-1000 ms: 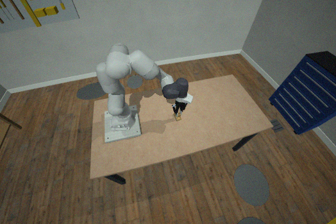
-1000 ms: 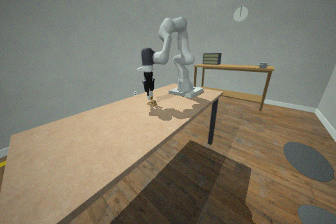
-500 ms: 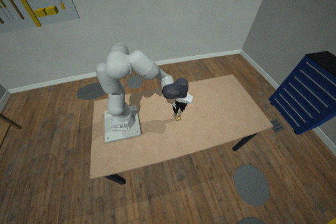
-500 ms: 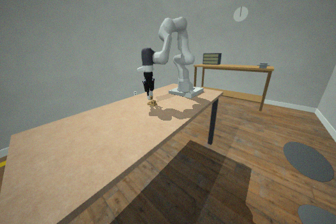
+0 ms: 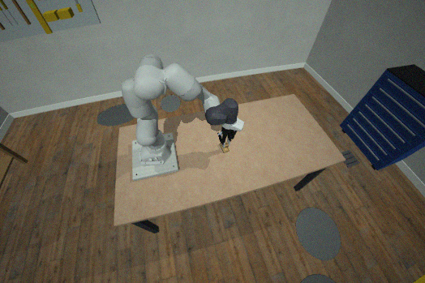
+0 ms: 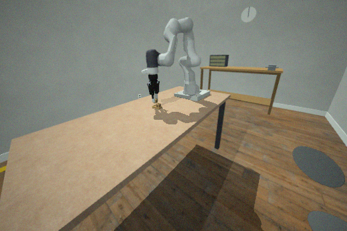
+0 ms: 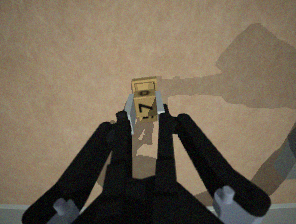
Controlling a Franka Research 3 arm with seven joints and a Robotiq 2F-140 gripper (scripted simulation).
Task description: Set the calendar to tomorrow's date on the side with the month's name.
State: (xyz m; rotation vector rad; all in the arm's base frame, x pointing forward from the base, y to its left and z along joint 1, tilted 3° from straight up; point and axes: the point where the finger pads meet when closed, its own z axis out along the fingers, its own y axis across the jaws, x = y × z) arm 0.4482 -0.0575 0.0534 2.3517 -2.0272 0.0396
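The wooden digit cube lies 3 cm below my hand. From my hand the other things lie so: wooden tray (2 cm to the left, 8 cm below).
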